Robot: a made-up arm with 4 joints. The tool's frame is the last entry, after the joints.
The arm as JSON. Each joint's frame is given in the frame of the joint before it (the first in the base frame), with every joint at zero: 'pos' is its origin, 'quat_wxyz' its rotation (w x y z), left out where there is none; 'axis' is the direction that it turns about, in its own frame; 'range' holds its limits. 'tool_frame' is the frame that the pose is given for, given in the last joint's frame.
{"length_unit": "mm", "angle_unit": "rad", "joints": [
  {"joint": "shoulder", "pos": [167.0, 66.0, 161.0], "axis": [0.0, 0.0, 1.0], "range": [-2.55, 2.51]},
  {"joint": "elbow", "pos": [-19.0, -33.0, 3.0], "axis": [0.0, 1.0, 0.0], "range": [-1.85, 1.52]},
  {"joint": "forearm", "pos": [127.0, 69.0, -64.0], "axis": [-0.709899, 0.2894, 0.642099], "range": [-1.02, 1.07]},
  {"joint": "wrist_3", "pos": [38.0, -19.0, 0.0], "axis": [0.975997, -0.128, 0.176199], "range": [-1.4, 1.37]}
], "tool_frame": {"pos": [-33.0, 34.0, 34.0], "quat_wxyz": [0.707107, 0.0, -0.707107, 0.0]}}
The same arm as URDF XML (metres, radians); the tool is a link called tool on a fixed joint. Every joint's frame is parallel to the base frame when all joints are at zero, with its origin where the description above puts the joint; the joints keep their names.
<robot name="arm">
  <link name="base_link"/>
  <link name="link1"/>
  <link name="link2"/>
  <link name="link3"/>
  <link name="link4"/>
  <link name="tool"/>
  <joint name="shoulder" type="revolute">
    <parent link="base_link"/>
    <child link="link1"/>
    <origin xyz="0.167 0.066 0.161" rpy="0 0 0"/>
    <axis xyz="0 0 1"/>
    <limit lower="-2.55" upper="2.51"/>
  </joint>
  <joint name="elbow" type="revolute">
    <parent link="link1"/>
    <child link="link2"/>
    <origin xyz="-0.019 -0.033 0.003" rpy="0 0 0"/>
    <axis xyz="0 1 0"/>
    <limit lower="-1.85" upper="1.52"/>
  </joint>
  <joint name="forearm" type="revolute">
    <parent link="link2"/>
    <child link="link3"/>
    <origin xyz="0.127 0.069 -0.064" rpy="0 0 0"/>
    <axis xyz="-0.709899 0.2894 0.642099"/>
    <limit lower="-1.02" upper="1.07"/>
  </joint>
  <joint name="wrist_3" type="revolute">
    <parent link="link3"/>
    <child link="link4"/>
    <origin xyz="0.038 -0.019 0" rpy="0 0 0"/>
    <axis xyz="0.975997 -0.128 0.176199"/>
    <limit lower="-1.4" upper="1.37"/>
  </joint>
  <joint name="tool_joint" type="fixed">
    <parent link="link4"/>
    <child link="tool"/>
    <origin xyz="-0.033 0.034 0.034" rpy="0 -1.5708 0"/>
  </joint>
</robot>

